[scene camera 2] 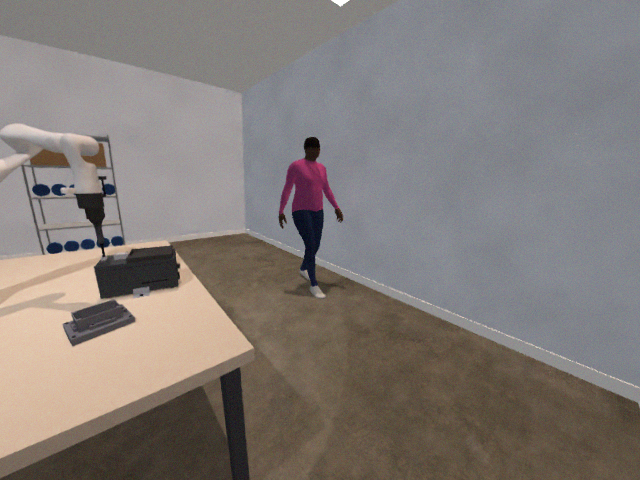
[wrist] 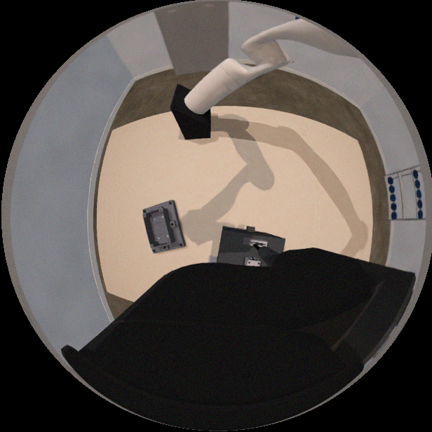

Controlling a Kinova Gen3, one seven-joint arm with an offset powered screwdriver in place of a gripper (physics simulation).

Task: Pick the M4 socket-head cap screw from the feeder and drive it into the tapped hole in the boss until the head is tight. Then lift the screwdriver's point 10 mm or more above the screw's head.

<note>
I see a dark screw feeder [scene camera 2: 111,283].
The dark screw feeder also shows in the wrist view [wrist: 232,251].
</note>
